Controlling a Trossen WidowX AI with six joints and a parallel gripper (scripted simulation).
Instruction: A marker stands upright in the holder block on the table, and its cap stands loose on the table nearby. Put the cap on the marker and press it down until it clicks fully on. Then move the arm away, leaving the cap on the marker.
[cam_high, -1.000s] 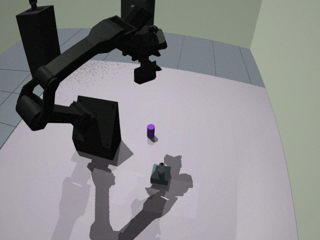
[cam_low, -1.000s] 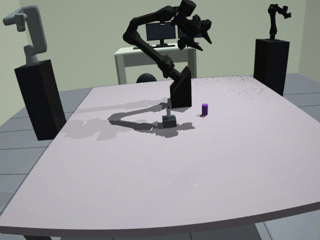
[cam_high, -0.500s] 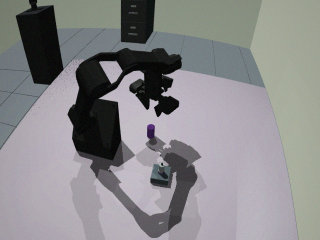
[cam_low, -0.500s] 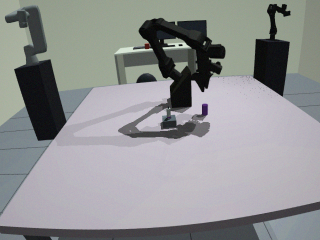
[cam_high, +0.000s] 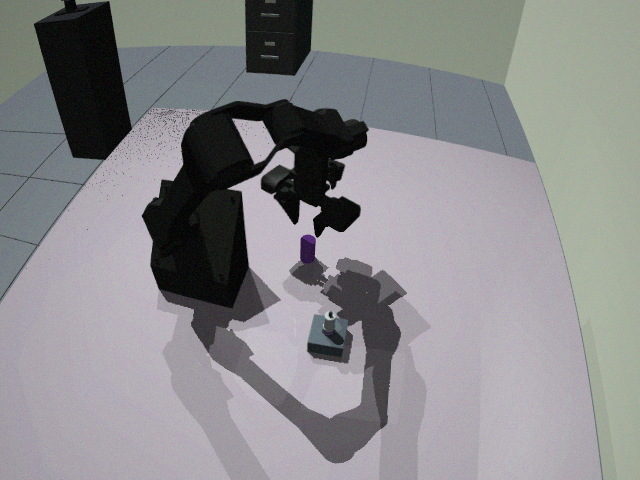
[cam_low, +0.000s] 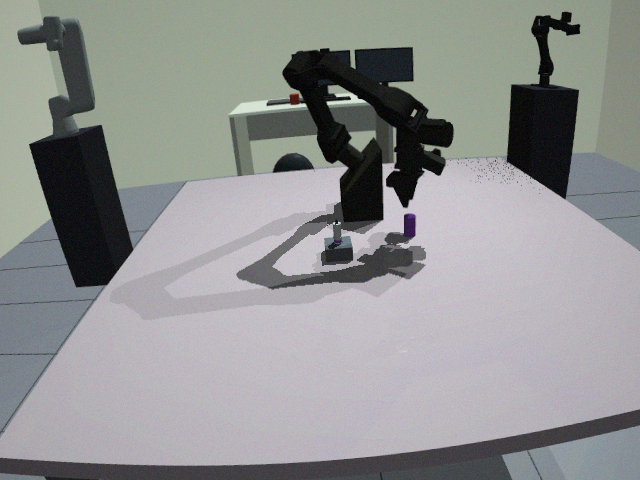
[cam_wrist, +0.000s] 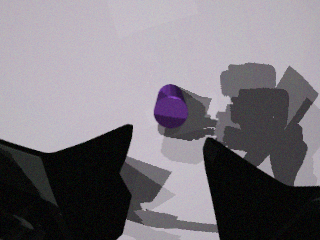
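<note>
Right now my gripper tip is 60 mm above the purple marker cap.
</note>
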